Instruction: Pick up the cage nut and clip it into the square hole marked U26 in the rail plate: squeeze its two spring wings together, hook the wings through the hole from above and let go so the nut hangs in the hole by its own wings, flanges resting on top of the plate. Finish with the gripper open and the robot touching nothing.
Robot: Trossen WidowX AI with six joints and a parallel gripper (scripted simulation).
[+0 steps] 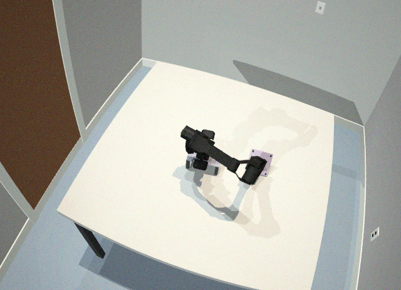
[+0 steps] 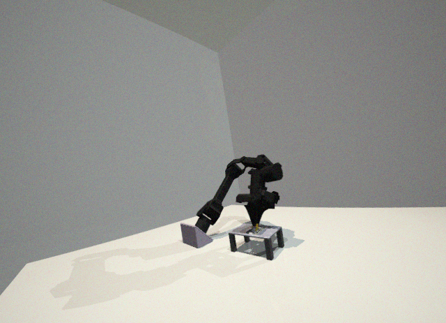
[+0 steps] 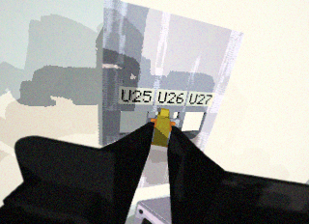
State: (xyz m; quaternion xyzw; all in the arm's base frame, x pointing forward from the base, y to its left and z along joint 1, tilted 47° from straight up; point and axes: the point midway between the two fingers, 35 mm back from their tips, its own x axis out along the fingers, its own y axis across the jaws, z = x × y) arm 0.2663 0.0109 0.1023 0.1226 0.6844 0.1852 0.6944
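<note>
Now: gripper tip 1 cm above the yellow cage nut.
</note>
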